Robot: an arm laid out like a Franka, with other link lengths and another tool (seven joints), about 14 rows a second.
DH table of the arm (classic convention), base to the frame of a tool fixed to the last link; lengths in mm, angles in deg. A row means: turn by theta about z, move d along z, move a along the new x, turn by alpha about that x. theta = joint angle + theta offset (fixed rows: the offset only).
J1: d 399.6  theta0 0  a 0  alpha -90
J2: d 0  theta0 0  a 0  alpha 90
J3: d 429.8  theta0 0  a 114.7  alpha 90
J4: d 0  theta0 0  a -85.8  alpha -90
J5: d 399.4  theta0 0  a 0  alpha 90
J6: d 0  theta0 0  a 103.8  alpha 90
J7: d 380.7  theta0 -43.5  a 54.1  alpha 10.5
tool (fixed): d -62.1  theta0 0  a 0  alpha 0
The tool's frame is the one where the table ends.
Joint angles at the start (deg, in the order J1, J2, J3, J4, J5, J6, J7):
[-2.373 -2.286 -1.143 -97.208 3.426 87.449 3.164]
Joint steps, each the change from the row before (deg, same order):
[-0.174 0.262 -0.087 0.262 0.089 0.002 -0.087]
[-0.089 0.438 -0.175 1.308 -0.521 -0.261 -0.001]
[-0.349 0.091 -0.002 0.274 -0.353 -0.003 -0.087]
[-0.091 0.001 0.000 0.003 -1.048 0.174 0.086]
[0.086 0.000 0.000 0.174 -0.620 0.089 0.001]
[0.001 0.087 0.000 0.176 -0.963 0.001 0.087]
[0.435 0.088 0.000 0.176 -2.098 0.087 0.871]
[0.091 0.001 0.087 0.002 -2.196 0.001 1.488]
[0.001 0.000 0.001 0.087 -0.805 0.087 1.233]
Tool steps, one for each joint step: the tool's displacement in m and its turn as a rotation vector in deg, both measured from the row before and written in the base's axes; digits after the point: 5 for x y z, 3 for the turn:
[0.00203 -0.00235 -0.00037 0.097 -0.014 -0.183]
[0.00580 -0.00616 0.00615 -0.563 -0.572 -0.208]
[0.00133 -0.00584 0.00123 -0.357 -0.159 -0.240]
[0.00054 -0.00709 -0.00035 -1.066 -0.090 -0.112]
[0.00107 -0.00268 0.00139 -0.637 -0.214 0.124]
[0.00067 -0.00560 0.00015 -0.977 -0.014 -0.024]
[0.00121 -0.00804 0.00005 -2.196 -0.030 -0.299]
[-0.00017 -0.01186 -0.00026 -2.349 0.075 -1.165]
[0.00107 -0.00571 0.00105 -0.945 -0.212 -1.165]

